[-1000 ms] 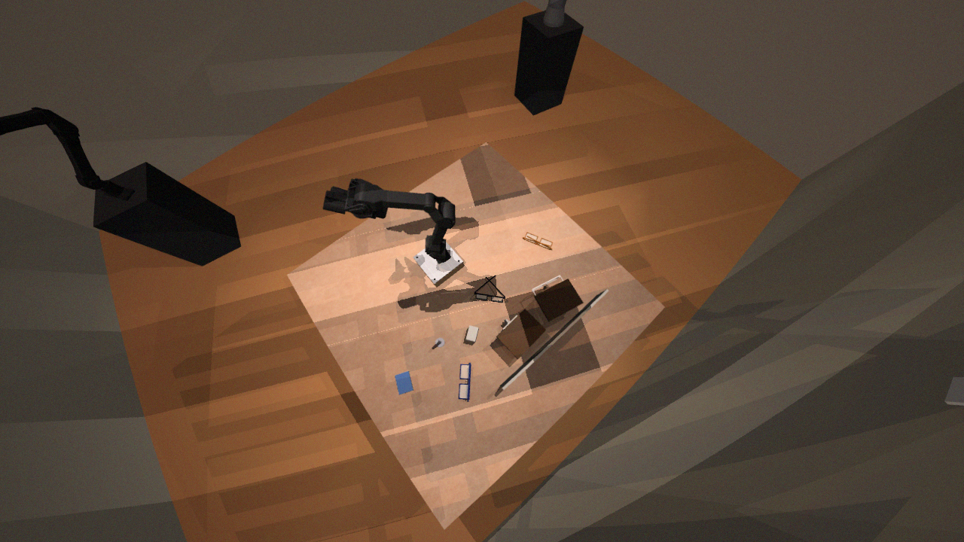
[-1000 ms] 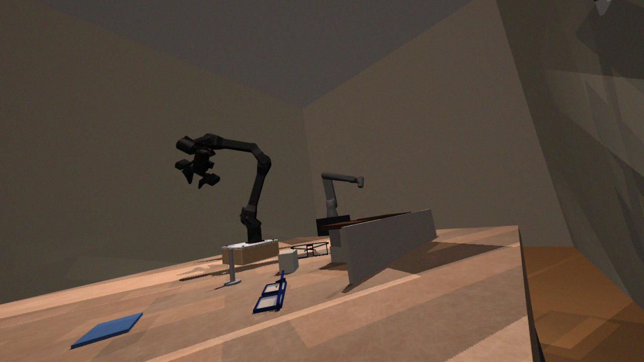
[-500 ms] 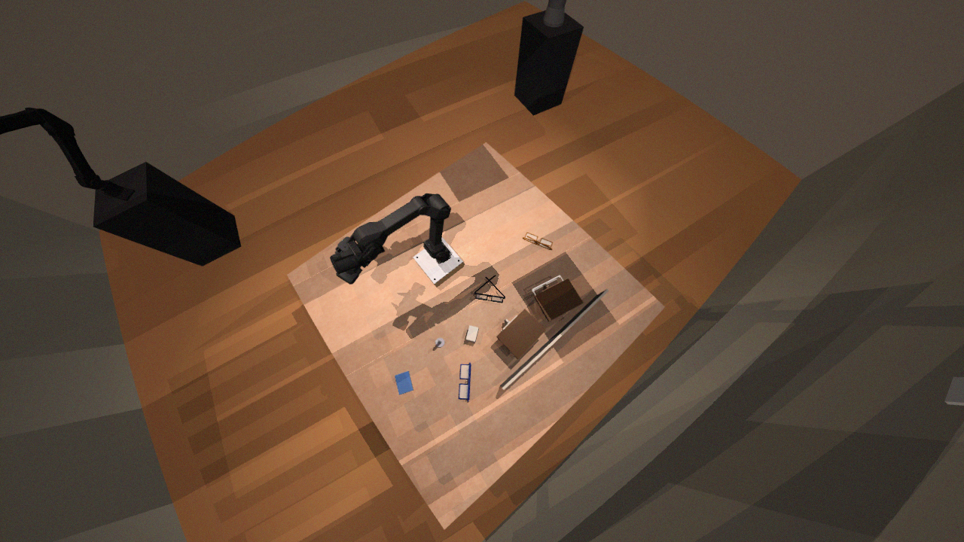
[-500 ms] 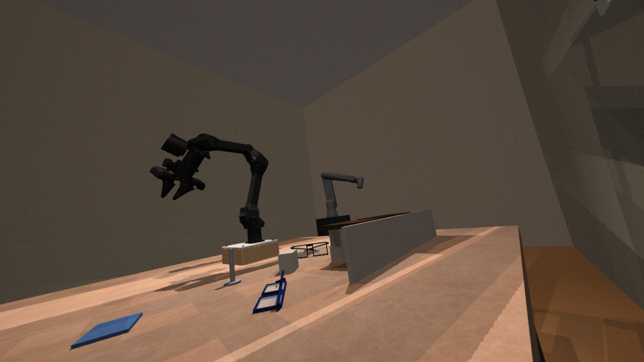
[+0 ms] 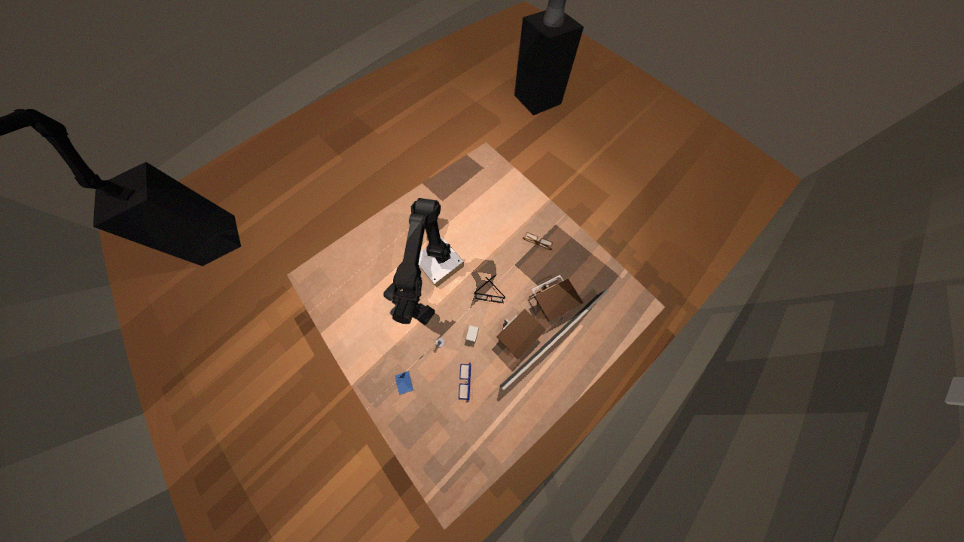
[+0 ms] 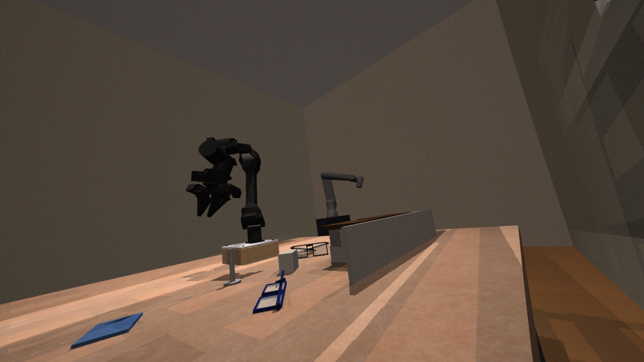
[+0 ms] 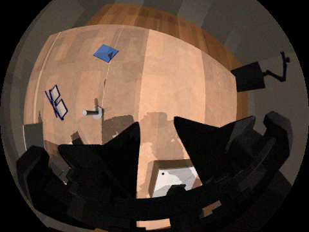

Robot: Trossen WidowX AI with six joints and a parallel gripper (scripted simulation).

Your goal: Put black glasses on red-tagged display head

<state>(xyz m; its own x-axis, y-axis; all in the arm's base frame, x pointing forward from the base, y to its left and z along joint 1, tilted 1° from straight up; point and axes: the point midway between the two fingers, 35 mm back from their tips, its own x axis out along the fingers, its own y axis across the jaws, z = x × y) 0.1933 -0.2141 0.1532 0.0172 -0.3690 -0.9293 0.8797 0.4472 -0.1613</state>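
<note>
Right now the grey post is 160 mm below my gripper tip, 140 mm ahead of it and 40 mm to the left of it. From my gripper tip the other things lie so: white cube (180 mm to the left, 180 mm ahead, 160 mm below); blue pad (210 mm ahead, 180 mm below, 170 mm to the right); grey display head (340 mm to the left, 260 mm ahead, 130 mm below).
</note>
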